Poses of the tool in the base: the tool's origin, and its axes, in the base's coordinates. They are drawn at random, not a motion.
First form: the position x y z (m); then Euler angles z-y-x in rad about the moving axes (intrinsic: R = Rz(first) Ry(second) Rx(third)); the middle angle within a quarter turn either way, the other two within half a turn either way.
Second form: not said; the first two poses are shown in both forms.
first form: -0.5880, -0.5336, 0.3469, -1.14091, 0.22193, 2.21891
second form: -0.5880, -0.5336, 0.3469, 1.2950, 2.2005, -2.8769
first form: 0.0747, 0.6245, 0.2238, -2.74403, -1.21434, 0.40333
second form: 0.0747, 0.6245, 0.2238, 2.9965, 1.2441, 0.8249
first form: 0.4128, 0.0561, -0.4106, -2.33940, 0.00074, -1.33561
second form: 0.4128, 0.0561, -0.4106, -1.5700, 1.3356, -0.7688
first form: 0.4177, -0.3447, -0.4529, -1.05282, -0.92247, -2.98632
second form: 0.4177, -0.3447, -0.4529, -3.0250, 2.2100, -0.8589
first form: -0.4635, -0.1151, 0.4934, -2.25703, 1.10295, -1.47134
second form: -0.4635, -0.1151, 0.4934, -0.4659, 1.5260, -0.7751
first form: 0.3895, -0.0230, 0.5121, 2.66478, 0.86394, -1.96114
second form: 0.3895, -0.0230, 0.5121, -0.6685, 1.8205, -1.7444
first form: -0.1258, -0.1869, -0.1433, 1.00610, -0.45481, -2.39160
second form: -0.1258, -0.1869, -0.1433, -2.1931, 2.2880, 2.1363
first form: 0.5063, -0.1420, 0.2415, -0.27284, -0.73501, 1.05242
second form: 0.5063, -0.1420, 0.2415, 2.3761, 1.1944, -2.2090
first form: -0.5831, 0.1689, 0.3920, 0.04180, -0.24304, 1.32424
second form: -0.5831, 0.1689, 0.3920, 1.8211, 1.3316, -1.5895
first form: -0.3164, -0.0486, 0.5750, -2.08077, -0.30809, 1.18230
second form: -0.3164, -0.0486, 0.5750, 1.9020, 1.2015, 2.5081
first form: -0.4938, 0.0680, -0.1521, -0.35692, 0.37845, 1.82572
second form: -0.4938, 0.0680, -0.1521, 1.1809, 1.8073, -2.0237
